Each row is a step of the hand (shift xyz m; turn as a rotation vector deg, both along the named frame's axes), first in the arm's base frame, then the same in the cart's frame.
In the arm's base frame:
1: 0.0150 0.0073 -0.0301 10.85 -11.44 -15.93
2: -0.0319 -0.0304 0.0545 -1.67 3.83 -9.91
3: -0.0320 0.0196 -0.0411 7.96 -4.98 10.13
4: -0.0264 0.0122 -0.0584 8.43 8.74 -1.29
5: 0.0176 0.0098 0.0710 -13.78 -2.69 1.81
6: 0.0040 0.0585 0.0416 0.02 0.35 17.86
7: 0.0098 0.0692 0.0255 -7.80 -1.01 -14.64
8: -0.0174 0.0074 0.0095 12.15 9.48 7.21
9: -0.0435 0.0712 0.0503 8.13 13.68 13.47
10: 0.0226 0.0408 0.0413 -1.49 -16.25 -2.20
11: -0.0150 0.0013 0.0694 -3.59 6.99 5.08
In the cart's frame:
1: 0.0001 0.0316 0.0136 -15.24 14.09 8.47
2: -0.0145 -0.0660 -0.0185 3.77 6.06 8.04
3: 0.0283 0.0081 0.0473 -7.13 -1.99 -11.66
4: 0.0186 0.0205 0.0591 5.00 9.63 -5.60
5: 0.0055 -0.0277 -0.0682 2.60 -11.95 7.13
6: 0.0546 -0.0044 -0.0465 1.03 -10.83 -14.17
7: 0.0618 0.0130 -0.0393 1.32 3.00 16.29
8: 0.0136 -0.0162 0.0012 4.67 7.35 -14.62
9: 0.0841 -0.0403 -0.0282 10.30 1.90 -18.03
10: 0.0314 0.0038 -0.0537 -14.66 -4.79 5.77
11: 0.0095 -0.0531 -0.0462 8.02 -3.55 -3.28

